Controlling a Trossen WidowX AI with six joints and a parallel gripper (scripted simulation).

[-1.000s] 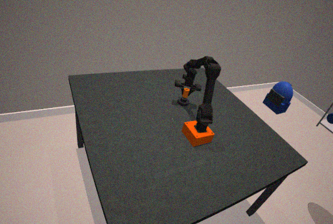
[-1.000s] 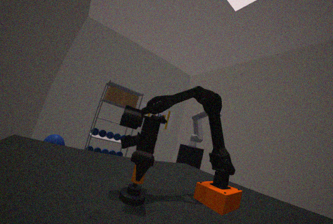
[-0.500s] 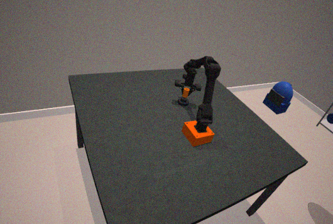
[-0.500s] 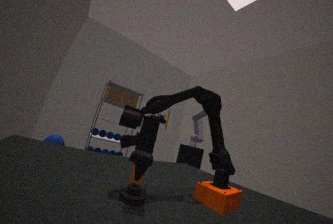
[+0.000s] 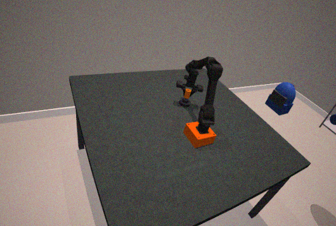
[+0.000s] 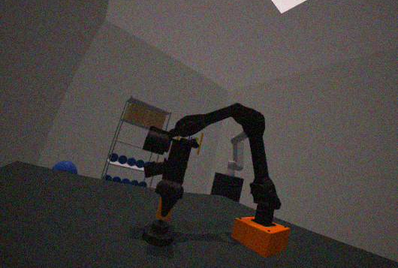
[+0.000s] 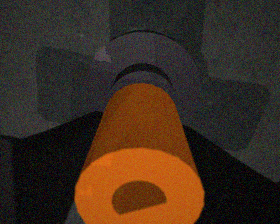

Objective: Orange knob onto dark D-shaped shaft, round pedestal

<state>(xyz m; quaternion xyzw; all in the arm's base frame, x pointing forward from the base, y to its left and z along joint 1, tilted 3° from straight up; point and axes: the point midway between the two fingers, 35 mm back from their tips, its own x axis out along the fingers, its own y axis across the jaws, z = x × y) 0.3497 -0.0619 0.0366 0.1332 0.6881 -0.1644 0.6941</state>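
Right now my gripper tip is 20 mm below the orange knob. Round my gripper tip: round pedestal (40 mm below).
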